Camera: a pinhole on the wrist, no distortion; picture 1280 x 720 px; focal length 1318.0 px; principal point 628.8 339.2 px. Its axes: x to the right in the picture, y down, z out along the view. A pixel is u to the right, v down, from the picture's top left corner.
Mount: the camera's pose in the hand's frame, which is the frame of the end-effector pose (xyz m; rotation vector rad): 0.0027 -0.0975 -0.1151 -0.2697 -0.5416 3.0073
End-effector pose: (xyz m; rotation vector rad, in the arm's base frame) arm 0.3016 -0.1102 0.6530 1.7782 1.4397 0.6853
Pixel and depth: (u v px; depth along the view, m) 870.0 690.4 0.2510
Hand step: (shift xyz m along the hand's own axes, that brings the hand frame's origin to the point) -0.0917 -0.2404 0.0855
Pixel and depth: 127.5 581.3 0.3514
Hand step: 0.0662 -0.2909 0.2075
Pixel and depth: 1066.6 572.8 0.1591
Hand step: -0.0798 -0.1724 0.0133
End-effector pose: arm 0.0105 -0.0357 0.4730 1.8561 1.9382 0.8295
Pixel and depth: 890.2 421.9 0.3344
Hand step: -0.1252 -0.2237 0.1754
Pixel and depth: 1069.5 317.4 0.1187
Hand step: -0.0582 -0.1318 -0.0112
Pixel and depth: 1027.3 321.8 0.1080
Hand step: -0.0493 -0.1294 -0.0202
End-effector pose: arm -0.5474 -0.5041 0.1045 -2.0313 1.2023 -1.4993
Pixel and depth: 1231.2 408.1 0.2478
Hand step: -0.1549 -0.1819 0.0909
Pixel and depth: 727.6 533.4 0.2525
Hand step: -0.0642 -0.2160 0.1017
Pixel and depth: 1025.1 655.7 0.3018
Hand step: -0.1453 -0.2582 0.1233
